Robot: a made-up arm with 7 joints.
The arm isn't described. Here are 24 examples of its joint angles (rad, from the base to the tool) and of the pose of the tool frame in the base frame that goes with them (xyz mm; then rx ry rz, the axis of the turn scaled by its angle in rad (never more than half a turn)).
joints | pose
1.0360 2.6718 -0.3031 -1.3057 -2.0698 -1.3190 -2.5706 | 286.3 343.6 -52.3 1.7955 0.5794 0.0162
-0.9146 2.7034 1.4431 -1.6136 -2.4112 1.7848 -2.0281 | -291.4 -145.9 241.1 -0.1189 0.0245 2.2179
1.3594 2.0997 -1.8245 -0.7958 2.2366 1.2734 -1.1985 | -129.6 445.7 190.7 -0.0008 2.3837 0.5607
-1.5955 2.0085 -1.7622 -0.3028 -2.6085 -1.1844 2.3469 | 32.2 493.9 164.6 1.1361 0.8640 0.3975
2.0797 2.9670 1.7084 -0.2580 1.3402 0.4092 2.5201 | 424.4 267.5 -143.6 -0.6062 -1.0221 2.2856
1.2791 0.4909 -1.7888 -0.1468 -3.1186 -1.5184 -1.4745 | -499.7 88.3 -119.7 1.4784 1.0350 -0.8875
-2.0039 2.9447 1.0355 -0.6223 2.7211 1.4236 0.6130 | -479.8 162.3 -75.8 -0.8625 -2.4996 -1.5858
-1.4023 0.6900 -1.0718 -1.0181 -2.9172 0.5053 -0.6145 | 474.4 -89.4 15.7 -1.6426 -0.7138 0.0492
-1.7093 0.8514 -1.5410 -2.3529 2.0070 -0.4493 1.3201 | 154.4 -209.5 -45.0 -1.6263 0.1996 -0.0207
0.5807 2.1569 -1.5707 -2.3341 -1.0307 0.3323 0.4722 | -136.3 166.0 -160.6 -0.2510 0.1787 -1.8951
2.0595 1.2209 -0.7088 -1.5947 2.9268 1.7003 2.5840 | -399.3 74.3 -43.3 -0.6997 -1.0594 -0.4641
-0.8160 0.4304 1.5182 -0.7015 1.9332 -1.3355 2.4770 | 337.7 317.3 -208.0 0.3397 0.3082 0.2189
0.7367 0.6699 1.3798 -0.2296 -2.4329 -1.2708 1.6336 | -310.7 326.7 -262.9 -0.2177 0.1616 0.6219
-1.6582 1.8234 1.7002 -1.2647 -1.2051 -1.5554 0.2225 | -256.9 369.7 69.5 -2.2595 0.7723 -0.1945
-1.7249 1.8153 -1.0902 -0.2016 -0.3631 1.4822 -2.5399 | 92.8 468.4 210.3 -0.0274 1.5174 -0.7535
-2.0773 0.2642 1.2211 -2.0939 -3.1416 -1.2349 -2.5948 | 60.0 205.0 235.6 -1.6646 -2.2586 1.0056
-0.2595 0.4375 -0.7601 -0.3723 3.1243 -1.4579 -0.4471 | 201.9 142.1 -458.3 1.3030 -0.7893 1.8453
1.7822 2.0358 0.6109 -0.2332 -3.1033 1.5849 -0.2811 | 81.2 503.1 112.4 -0.2026 -0.3557 1.0514
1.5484 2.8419 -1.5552 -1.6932 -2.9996 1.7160 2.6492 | -21.5 369.9 128.7 -1.1726 0.2351 -0.9117
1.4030 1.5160 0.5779 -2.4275 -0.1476 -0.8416 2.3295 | 150.0 128.8 -149.7 -1.2848 -0.2712 0.0585
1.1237 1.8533 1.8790 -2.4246 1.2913 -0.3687 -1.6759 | 178.9 -25.4 170.8 -1.4965 1.6003 1.3047
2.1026 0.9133 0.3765 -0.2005 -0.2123 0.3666 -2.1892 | -393.1 214.2 268.1 -1.8546 1.9552 -1.0255
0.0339 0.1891 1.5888 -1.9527 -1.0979 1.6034 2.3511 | -12.1 335.9 -80.3 -0.9601 0.9851 -1.6963
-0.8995 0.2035 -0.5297 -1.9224 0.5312 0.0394 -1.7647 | 269.2 -216.0 65.8 -1.1778 2.4865 1.2162
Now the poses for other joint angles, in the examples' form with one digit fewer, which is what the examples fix.
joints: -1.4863 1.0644 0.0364 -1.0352 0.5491 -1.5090 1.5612
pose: 319 174 315 1.440 1.792 1.093
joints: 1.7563 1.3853 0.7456 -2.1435 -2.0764 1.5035 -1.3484
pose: 85 248 -161 -1.753 -1.319 0.616
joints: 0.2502 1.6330 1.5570 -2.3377 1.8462 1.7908 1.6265
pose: 64 25 258 -0.339 -0.939 0.766
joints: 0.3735 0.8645 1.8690 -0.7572 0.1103 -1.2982 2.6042
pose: -167 463 -111 1.079 2.845 -0.190
